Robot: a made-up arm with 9 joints. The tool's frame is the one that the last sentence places.
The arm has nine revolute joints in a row. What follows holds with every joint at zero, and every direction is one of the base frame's.
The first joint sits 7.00 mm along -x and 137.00 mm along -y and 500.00 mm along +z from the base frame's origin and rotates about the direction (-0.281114, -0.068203, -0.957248).
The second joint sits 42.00 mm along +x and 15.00 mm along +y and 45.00 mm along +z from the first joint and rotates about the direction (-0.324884, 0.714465, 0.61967).
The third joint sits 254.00 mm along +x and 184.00 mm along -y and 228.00 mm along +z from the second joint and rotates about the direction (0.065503, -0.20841, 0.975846).
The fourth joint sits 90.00 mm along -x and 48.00 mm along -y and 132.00 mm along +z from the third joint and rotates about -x.
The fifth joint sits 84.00 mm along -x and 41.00 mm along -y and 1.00 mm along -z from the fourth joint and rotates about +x.
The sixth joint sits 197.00 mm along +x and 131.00 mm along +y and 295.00 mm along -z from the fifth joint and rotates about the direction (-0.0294, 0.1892, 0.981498).
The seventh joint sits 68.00 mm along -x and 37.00 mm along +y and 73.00 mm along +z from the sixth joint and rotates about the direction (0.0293, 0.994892, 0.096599).
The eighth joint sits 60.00 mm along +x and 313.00 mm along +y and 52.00 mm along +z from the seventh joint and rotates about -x.
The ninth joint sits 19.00 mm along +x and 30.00 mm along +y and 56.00 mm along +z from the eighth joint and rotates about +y.
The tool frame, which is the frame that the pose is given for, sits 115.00 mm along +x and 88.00 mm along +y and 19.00 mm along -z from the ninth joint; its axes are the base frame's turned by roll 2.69, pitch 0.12 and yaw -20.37 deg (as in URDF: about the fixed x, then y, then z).
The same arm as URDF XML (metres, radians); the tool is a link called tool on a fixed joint. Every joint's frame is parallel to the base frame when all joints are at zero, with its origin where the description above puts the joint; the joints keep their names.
<robot name="arm">
  <link name="base_link"/>
  <link name="link1"/>
  <link name="link2"/>
  <link name="link3"/>
  <link name="link4"/>
  <link name="link5"/>
  <link name="link6"/>
  <link name="link7"/>
  <link name="link8"/>
  <link name="link9"/>
  <link name="tool"/>
  <joint name="joint 1" type="continuous">
    <parent link="base_link"/>
    <child link="link1"/>
    <origin xyz="-0.0070 -0.1370 0.5000"/>
    <axis xyz="-0.281114 -0.068203 -0.957248"/>
  </joint>
  <joint name="joint 2" type="continuous">
    <parent link="link1"/>
    <child link="link2"/>
    <origin xyz="0.0420 0.0150 0.0450"/>
    <axis xyz="-0.324884 0.714465 0.61967"/>
  </joint>
  <joint name="joint 3" type="continuous">
    <parent link="link2"/>
    <child link="link3"/>
    <origin xyz="0.2540 -0.1840 0.2280"/>
    <axis xyz="0.065503 -0.20841 0.975846"/>
  </joint>
  <joint name="joint 4" type="continuous">
    <parent link="link3"/>
    <child link="link4"/>
    <origin xyz="-0.0900 -0.0480 0.1320"/>
    <axis xyz="-1 0 0"/>
  </joint>
  <joint name="joint 5" type="continuous">
    <parent link="link4"/>
    <child link="link5"/>
    <origin xyz="-0.0840 -0.0410 -0.0010"/>
    <axis xyz="1 0 0"/>
  </joint>
  <joint name="joint 6" type="continuous">
    <parent link="link5"/>
    <child link="link6"/>
    <origin xyz="0.1970 0.1310 -0.2950"/>
    <axis xyz="-0.0294 0.1892 0.981498"/>
  </joint>
  <joint name="joint 7" type="continuous">
    <parent link="link6"/>
    <child link="link7"/>
    <origin xyz="-0.0680 0.0370 0.0730"/>
    <axis xyz="0.0293 0.994892 0.096599"/>
  </joint>
  <joint name="joint 8" type="continuous">
    <parent link="link7"/>
    <child link="link8"/>
    <origin xyz="0.0600 0.3130 0.0520"/>
    <axis xyz="-1 0 0"/>
  </joint>
  <joint name="joint 9" type="continuous">
    <parent link="link8"/>
    <child link="link9"/>
    <origin xyz="0.0190 0.0300 0.0560"/>
    <axis xyz="0 1 0"/>
  </joint>
  <joint name="tool_joint" type="fixed">
    <parent link="link9"/>
    <child link="tool"/>
    <origin xyz="0.1150 0.0880 -0.0190" rpy="0.0469 0.0021 -0.3555"/>
  </joint>
</robot>

